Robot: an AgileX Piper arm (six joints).
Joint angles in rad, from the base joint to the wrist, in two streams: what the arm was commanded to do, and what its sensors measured. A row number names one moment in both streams.
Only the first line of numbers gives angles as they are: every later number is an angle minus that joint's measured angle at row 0.
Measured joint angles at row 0:
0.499, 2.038, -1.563, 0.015, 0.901, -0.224
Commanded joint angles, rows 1 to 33:
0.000, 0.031, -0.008, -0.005, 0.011, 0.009
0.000, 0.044, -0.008, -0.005, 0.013, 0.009
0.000, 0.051, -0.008, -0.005, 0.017, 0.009
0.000, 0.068, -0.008, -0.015, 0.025, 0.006
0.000, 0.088, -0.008, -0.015, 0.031, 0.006
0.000, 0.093, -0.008, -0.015, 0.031, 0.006
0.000, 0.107, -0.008, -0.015, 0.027, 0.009
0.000, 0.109, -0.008, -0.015, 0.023, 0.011
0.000, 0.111, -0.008, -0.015, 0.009, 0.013
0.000, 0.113, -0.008, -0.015, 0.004, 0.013
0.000, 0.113, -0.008, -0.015, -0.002, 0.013
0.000, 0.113, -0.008, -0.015, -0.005, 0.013
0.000, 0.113, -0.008, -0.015, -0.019, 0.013
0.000, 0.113, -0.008, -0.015, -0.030, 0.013
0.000, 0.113, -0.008, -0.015, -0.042, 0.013
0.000, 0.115, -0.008, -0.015, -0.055, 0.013
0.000, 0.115, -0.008, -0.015, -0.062, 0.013
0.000, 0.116, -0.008, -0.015, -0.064, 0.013
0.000, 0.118, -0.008, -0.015, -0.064, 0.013
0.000, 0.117, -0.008, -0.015, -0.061, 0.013
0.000, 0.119, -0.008, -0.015, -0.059, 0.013
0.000, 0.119, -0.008, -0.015, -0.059, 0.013
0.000, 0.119, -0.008, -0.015, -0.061, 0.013
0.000, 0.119, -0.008, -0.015, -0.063, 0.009
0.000, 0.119, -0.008, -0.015, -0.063, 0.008
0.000, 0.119, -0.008, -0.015, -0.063, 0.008
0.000, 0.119, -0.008, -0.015, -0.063, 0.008
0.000, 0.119, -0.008, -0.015, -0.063, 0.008
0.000, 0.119, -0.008, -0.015, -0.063, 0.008
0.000, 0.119, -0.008, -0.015, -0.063, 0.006
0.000, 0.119, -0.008, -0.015, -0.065, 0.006
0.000, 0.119, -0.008, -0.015, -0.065, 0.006
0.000, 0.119, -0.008, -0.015, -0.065, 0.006
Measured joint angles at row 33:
0.000, 0.118, 0.000, -0.015, -0.060, 0.015
